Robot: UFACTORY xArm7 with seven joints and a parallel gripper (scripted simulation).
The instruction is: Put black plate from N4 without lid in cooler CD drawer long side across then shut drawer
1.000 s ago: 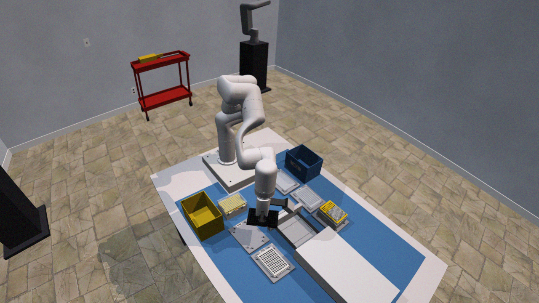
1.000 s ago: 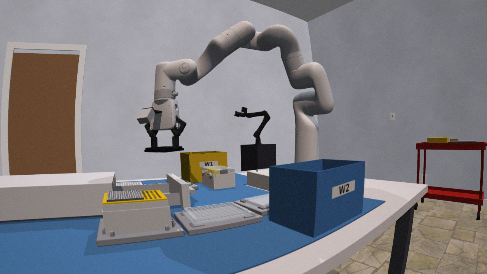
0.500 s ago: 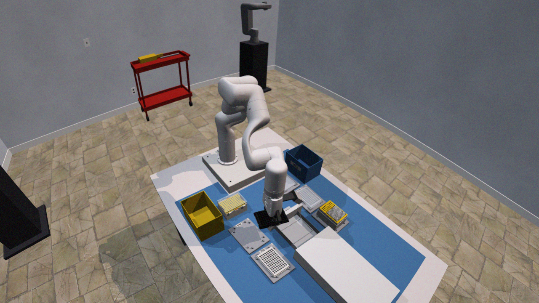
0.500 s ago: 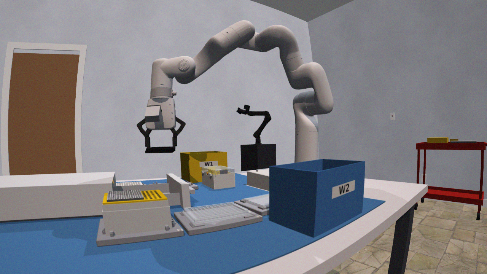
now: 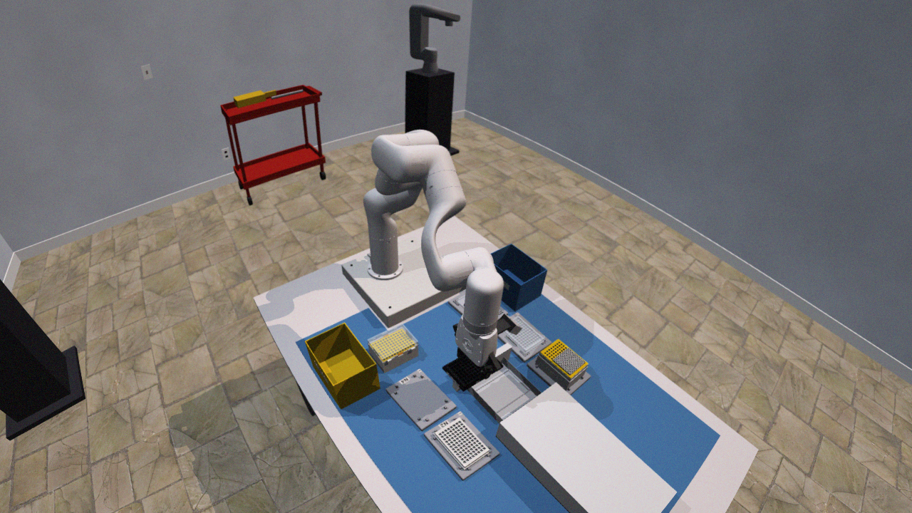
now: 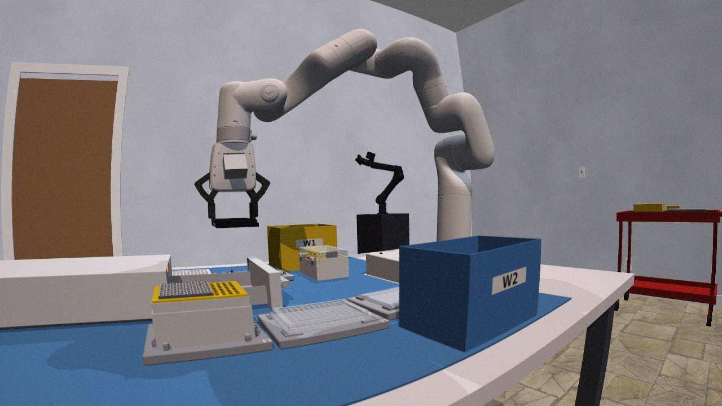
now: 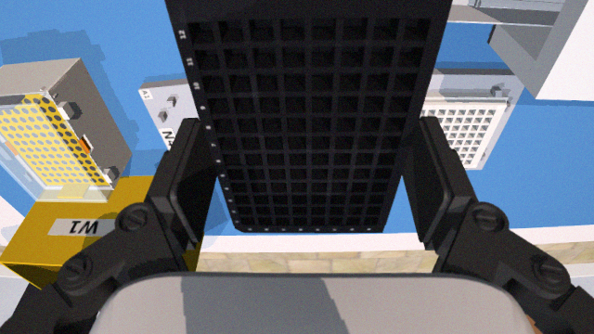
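Now: hand 100 mm short of the drawer, 60 mm to the right of it and 140 mm above it. The rest, counted from my hand: black plate: 10 mm below; nest N4: 80 mm behind, 100 mm to the right, 150 mm below; white plate: 90 mm ahead, 130 mm to the right, 140 mm below.
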